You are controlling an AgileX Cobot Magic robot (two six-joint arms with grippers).
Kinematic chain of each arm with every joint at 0, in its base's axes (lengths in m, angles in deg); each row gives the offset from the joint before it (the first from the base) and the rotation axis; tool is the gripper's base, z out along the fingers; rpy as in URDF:
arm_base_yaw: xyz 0 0 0.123 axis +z
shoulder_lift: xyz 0 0 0 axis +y
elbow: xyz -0.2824 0 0.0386 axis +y
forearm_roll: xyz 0.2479 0 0.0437 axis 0.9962 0 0.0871
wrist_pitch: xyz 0 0 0 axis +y
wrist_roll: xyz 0.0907 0 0.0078 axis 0.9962 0 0.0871
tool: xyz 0 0 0 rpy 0 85 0
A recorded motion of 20 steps. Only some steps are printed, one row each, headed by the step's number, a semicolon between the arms.
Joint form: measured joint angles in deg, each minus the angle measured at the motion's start. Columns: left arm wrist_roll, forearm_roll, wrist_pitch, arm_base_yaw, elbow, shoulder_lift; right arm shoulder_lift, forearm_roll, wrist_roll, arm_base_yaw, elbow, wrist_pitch.
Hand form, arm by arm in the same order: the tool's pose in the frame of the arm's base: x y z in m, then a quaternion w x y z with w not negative. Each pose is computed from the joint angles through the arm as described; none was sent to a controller.
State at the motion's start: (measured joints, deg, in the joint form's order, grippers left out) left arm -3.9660 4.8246 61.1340 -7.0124 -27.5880 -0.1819; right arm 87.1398 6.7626 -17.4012 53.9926 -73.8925 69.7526
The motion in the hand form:
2: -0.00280 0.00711 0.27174 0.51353 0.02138 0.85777 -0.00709; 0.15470 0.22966 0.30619 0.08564 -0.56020 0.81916 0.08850
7: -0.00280 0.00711 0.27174 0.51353 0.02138 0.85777 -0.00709; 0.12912 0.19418 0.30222 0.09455 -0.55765 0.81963 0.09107
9: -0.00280 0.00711 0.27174 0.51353 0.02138 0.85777 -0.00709; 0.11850 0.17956 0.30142 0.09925 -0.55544 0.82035 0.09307
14: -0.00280 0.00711 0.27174 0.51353 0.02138 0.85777 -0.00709; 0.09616 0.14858 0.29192 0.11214 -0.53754 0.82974 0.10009
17: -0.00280 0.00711 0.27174 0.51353 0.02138 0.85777 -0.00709; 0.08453 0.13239 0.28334 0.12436 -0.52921 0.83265 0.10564
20: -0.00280 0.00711 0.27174 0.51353 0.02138 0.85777 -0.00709; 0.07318 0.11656 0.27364 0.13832 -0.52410 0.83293 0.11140
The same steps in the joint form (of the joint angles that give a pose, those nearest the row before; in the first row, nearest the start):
2: 0.00 0.00 0.00 0.00 0.00 0.00; -3.81 -0.11 1.00 0.00 3.63 -0.42
7: 0.00 0.00 0.00 0.00 0.00 0.00; -12.94 -0.16 1.18 0.00 13.13 -1.87
9: 0.00 0.00 0.00 0.00 0.00 0.00; -16.85 -0.16 1.46 0.00 16.50 -1.94
14: 0.00 0.00 0.00 0.00 0.00 0.00; -25.45 -0.18 3.73 0.00 24.72 -3.36
17: 0.00 0.00 0.00 0.00 0.00 0.00; -30.34 -0.18 4.64 0.00 29.56 -4.93
20: 0.00 0.00 0.00 0.00 0.00 0.00; -35.39 -0.18 5.09 0.00 34.35 -6.44

